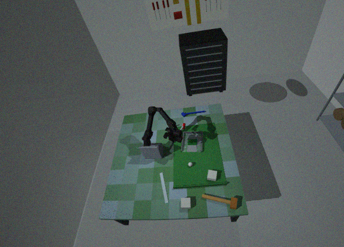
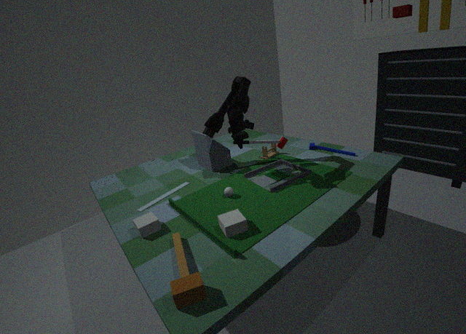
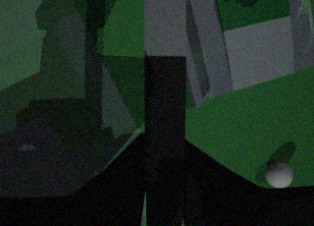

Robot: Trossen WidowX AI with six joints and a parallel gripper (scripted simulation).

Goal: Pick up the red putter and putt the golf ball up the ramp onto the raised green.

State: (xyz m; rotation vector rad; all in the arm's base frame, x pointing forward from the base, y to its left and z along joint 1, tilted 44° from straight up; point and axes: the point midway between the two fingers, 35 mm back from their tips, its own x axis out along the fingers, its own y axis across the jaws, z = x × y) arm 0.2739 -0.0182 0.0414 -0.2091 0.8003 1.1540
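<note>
Now: gripper tip 50 mm short of the red putter, 100 mm to the right of it and 10 mm below it. From my gripper tip the other things lie so: white strip 150 mm behind, 400 mm to the right, 140 mm below; white golf ball 120 mm ahead, 210 mm to the right, 120 mm below; dark green mat 200 mm ahead, 70 mm to the right, 140 mm below.
</note>
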